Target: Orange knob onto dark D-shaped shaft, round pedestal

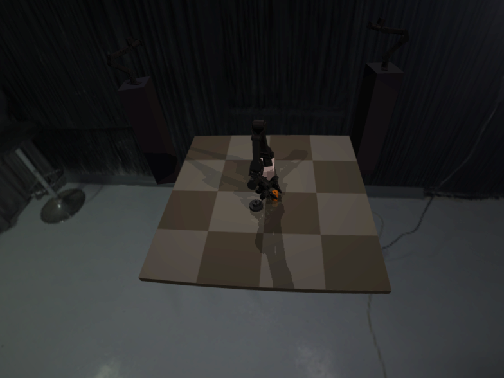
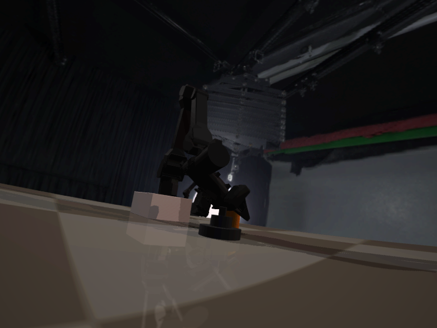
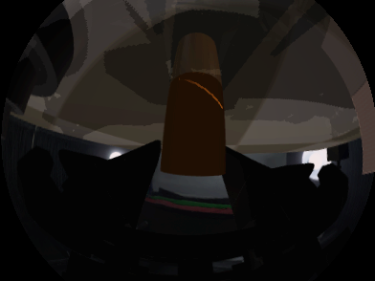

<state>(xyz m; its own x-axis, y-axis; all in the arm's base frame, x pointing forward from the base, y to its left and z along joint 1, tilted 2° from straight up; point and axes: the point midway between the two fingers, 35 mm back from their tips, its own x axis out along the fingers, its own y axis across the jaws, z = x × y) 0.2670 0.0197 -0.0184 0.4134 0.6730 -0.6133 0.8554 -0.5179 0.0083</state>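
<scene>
My gripper tip is now 2 cm past the orange knob, 3 cm to the left of it and 1 cm above it. Also, from my gripper tip: dark pedestal (3 cm ahead, 15 cm to the right, 1 cm below).
</scene>
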